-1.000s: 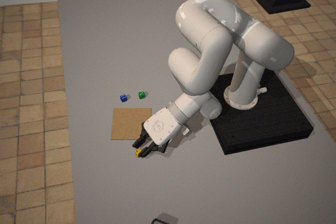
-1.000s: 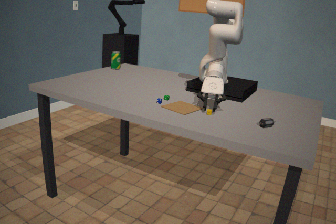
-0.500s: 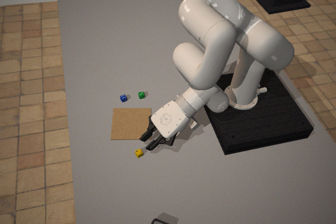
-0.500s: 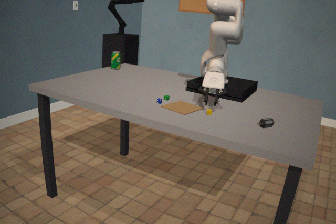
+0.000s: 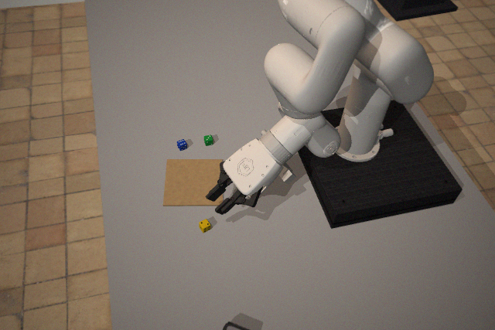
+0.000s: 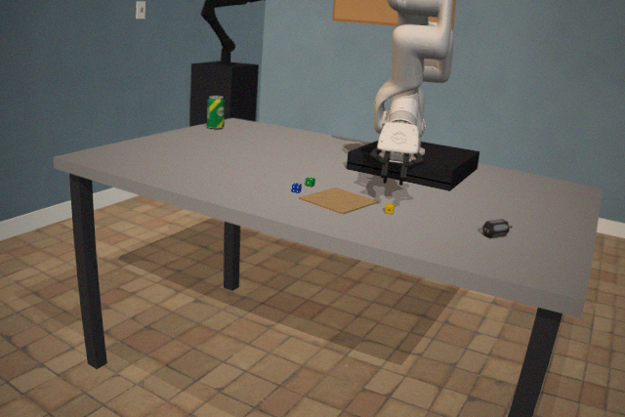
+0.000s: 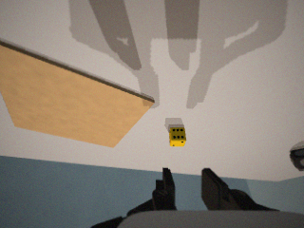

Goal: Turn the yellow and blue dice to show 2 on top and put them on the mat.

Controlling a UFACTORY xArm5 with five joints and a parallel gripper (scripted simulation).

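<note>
The yellow die is 4 cm ahead of my hand, 1 cm to the left of it and 7 cm below it. The rest, counted from my hand: blue die (3 cm ahead, 24 cm to the right, 7 cm below); green die (4 cm behind, 24 cm to the right, 7 cm below); mat (3 cm ahead, 12 cm to the right, 8 cm below).
</note>
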